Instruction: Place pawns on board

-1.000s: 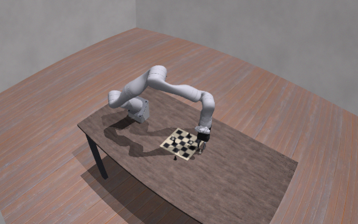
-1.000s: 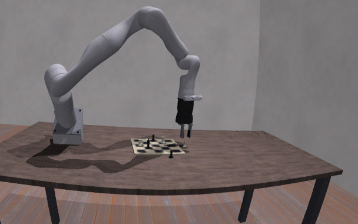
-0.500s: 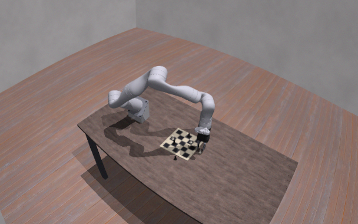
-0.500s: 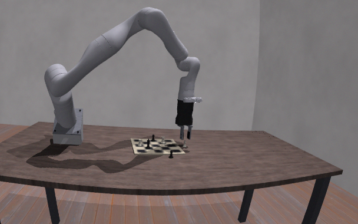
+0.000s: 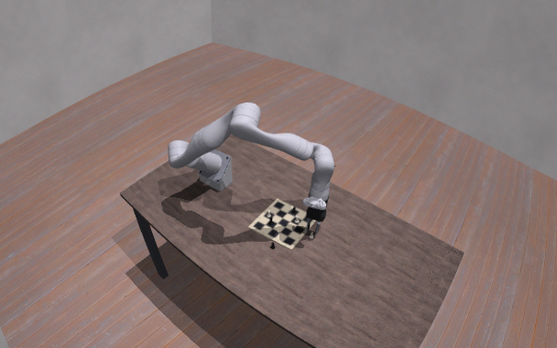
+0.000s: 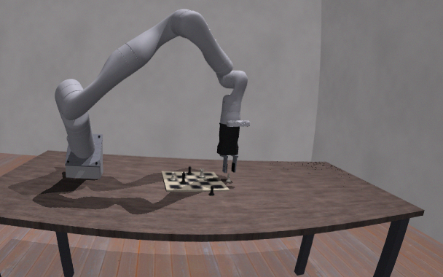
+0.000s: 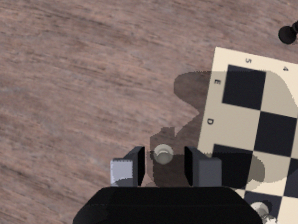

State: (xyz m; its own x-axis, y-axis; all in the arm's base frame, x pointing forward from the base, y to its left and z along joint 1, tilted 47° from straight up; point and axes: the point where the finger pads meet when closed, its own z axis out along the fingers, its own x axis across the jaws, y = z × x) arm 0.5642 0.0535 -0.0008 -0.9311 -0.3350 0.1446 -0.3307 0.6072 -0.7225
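Right now the chessboard is 140 mm behind my hand, 20 mm to the right of it and 50 mm below it.
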